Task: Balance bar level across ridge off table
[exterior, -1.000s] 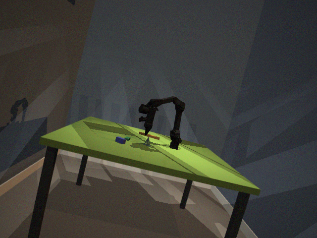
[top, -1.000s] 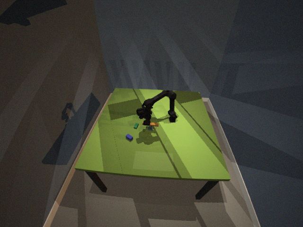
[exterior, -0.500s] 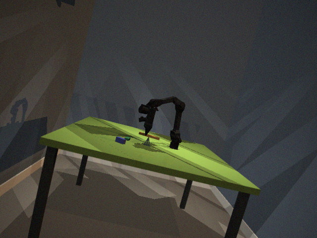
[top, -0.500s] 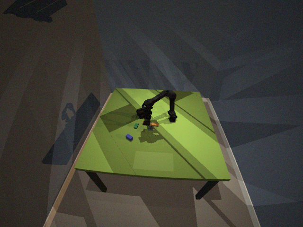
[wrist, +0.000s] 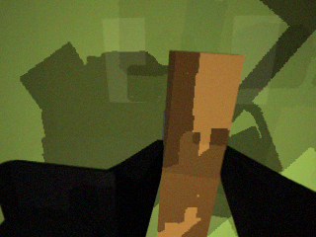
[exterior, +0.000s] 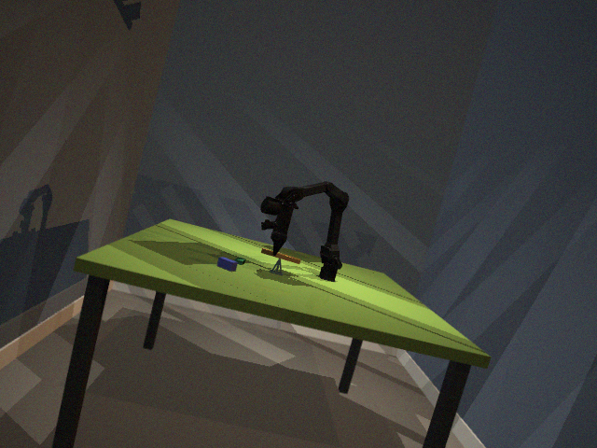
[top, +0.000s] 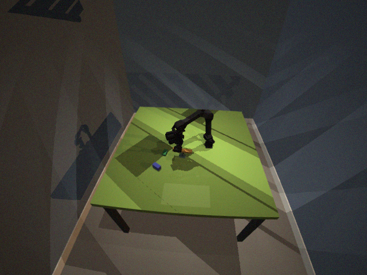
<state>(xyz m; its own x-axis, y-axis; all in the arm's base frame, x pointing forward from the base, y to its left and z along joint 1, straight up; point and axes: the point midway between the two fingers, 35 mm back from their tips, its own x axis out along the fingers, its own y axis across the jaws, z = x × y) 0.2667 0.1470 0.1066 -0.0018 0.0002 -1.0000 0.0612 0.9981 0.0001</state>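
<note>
Right now the bar is 3 cm behind my gripper tip. The rest, counted from my gripper tip: blue block 17 cm ahead, 14 cm to the left, 6 cm below; then green block 13 cm ahead, 6 cm below, 2 cm to the right.
</note>
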